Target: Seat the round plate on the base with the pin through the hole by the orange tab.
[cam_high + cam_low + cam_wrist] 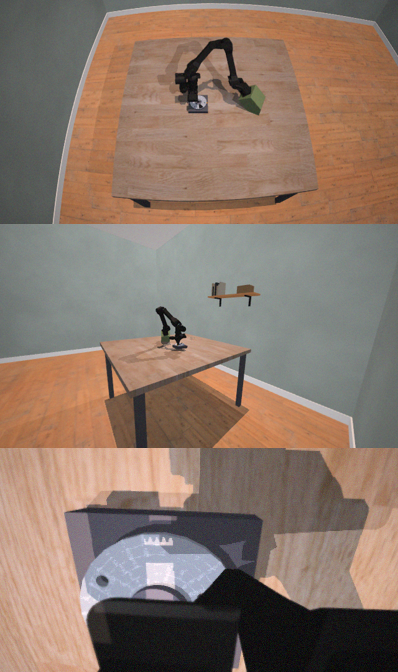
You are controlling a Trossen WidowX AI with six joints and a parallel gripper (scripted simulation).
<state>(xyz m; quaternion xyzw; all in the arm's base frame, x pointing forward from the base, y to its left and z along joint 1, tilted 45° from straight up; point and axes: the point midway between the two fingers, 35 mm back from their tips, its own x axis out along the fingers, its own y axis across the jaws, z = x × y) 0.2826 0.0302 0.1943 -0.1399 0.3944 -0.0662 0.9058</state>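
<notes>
My hand is 90 mm past the orange mark, 50 mm to the right of it and 50 mm above it. The rest, counted from my hand: dark square base: 60 mm below, 50 mm to the left, 30 mm behind; raised centre hub: 50 mm to the left, 40 mm below, 30 mm behind; plate: 50 mm to the left, 40 mm below, 30 mm behind.
</notes>
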